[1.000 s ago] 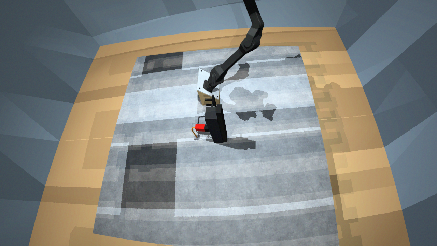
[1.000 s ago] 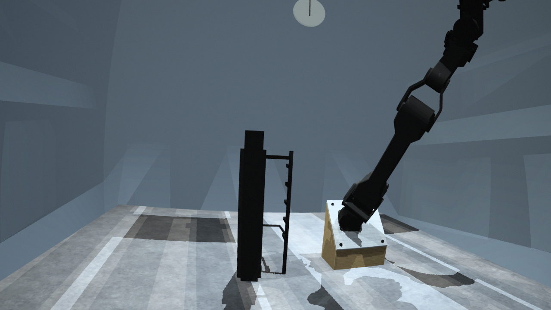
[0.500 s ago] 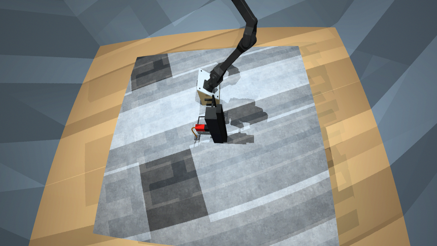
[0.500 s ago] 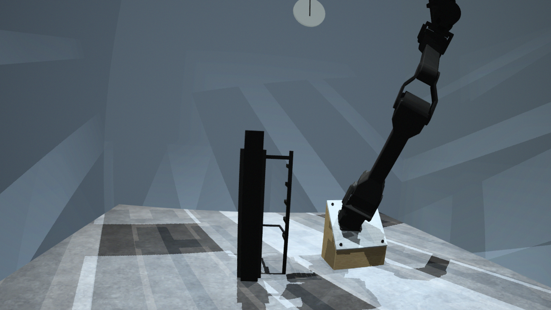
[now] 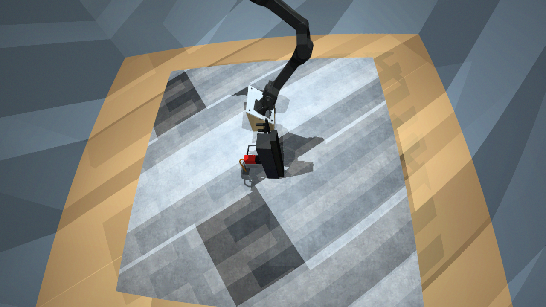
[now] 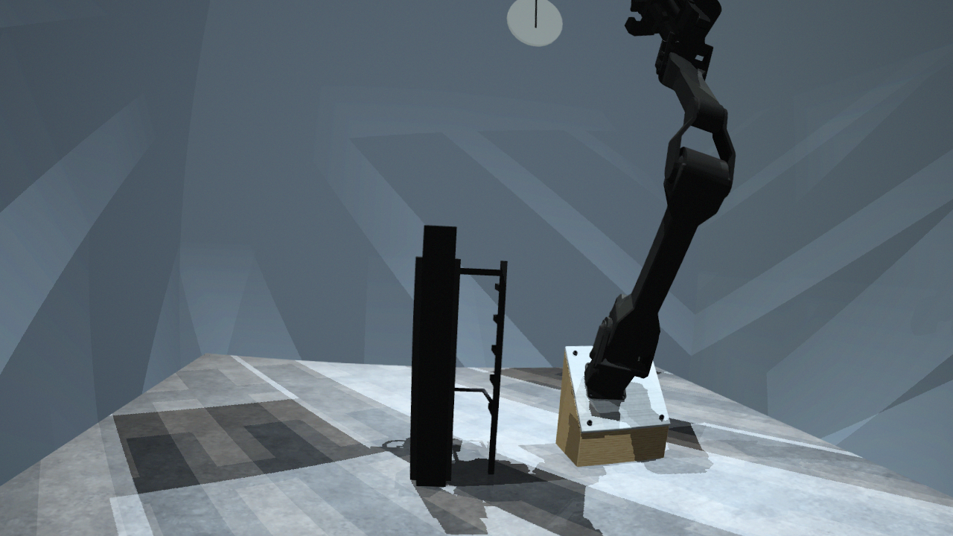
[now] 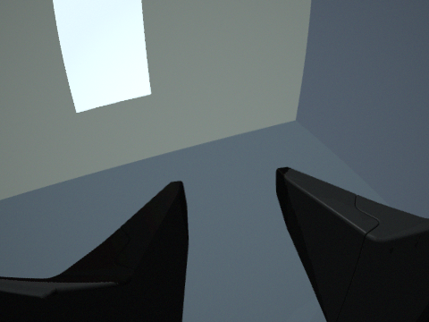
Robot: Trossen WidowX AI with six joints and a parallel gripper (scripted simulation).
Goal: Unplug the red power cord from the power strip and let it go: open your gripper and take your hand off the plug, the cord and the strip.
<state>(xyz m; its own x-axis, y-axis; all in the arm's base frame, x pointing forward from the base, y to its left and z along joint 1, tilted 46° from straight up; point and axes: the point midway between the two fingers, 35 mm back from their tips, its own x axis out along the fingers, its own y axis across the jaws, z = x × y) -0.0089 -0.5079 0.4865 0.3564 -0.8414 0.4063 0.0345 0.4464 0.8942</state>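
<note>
Right now the red plug is 700 mm below my gripper tip, 320 mm ahead of it and 40 mm to the left of it.
</note>
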